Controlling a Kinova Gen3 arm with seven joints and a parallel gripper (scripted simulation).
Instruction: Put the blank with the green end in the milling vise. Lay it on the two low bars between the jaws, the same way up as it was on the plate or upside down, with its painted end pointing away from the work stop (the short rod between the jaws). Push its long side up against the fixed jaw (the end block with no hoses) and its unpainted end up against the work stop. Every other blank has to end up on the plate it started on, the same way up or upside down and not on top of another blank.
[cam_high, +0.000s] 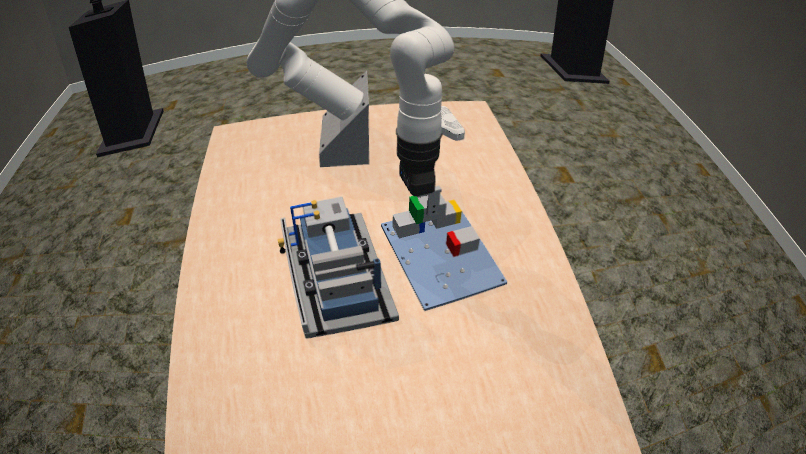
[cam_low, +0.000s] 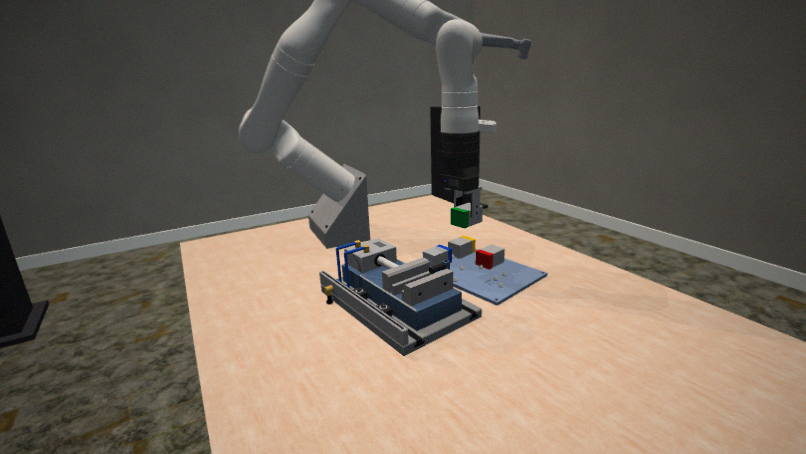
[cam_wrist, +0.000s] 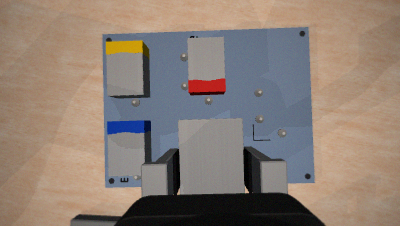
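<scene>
My gripper is now 18 cm to the left of the fixed jaw, 11 cm short of it and 9 cm above it. The rest, counted from my hand: black work stop rod 13 cm to the right, 8 cm below, 7 cm ahead; red-ended blank 15 cm below, 9 cm to the left, 2 cm behind; green-ended blank 2 cm below.
</scene>
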